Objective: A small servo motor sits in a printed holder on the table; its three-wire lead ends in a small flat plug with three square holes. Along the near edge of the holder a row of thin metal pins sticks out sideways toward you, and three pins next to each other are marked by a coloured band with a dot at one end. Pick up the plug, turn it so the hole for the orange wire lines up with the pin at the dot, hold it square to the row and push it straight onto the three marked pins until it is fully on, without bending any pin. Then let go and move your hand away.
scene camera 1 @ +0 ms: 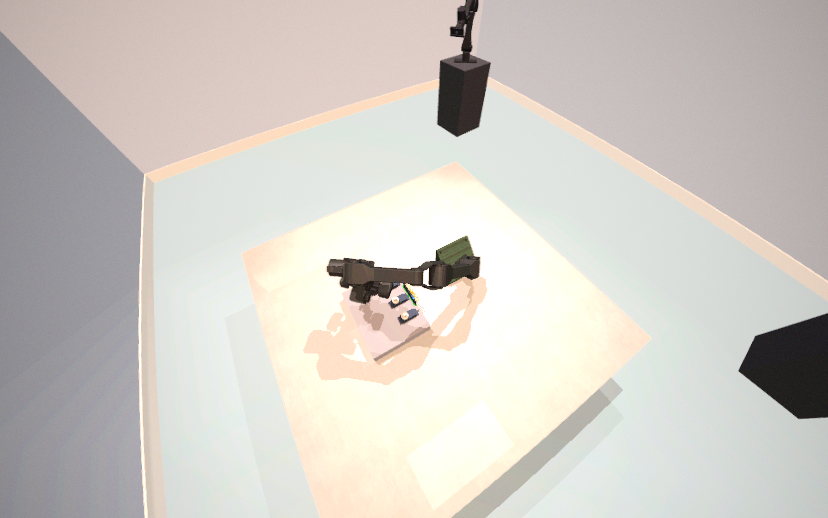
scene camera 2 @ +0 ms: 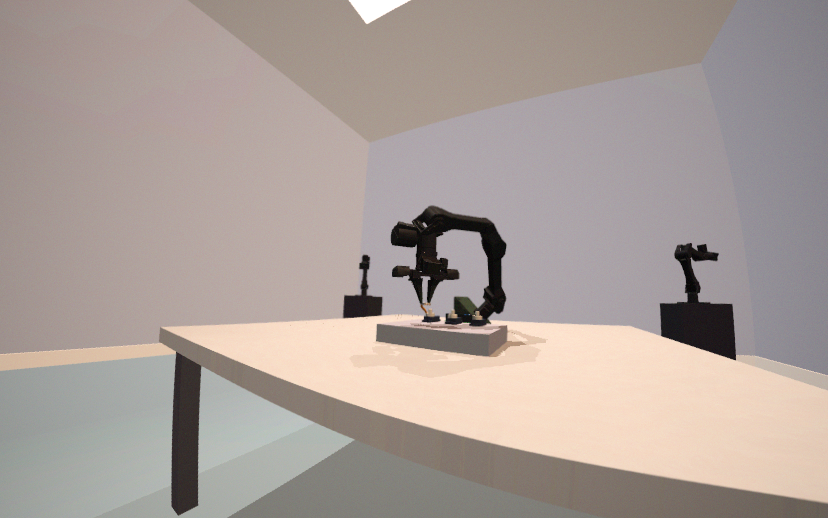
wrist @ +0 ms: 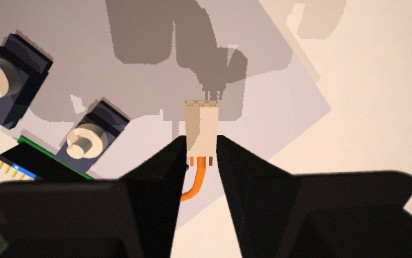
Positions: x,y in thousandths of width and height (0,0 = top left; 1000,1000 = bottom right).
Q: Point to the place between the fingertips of my gripper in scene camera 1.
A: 447,569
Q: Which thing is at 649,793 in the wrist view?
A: My gripper.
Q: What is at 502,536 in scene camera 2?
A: My gripper.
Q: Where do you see a grey holder plate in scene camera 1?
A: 456,623
